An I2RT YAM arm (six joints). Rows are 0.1 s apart.
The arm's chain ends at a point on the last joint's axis. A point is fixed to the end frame.
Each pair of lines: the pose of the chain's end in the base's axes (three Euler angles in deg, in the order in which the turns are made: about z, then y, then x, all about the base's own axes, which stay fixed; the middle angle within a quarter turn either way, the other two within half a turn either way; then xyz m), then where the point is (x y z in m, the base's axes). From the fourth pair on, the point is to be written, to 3 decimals.
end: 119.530 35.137 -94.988 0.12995 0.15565 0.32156
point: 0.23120 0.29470 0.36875
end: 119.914 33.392 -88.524 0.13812 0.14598 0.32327
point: 0.23556 0.28164 0.38585
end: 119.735 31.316 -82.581 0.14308 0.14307 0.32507
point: 0.23533 0.27502 0.40183
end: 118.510 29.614 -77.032 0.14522 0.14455 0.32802
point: 0.232 0.272 0.418
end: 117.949 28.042 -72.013 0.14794 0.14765 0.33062
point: 0.230 0.269 0.432
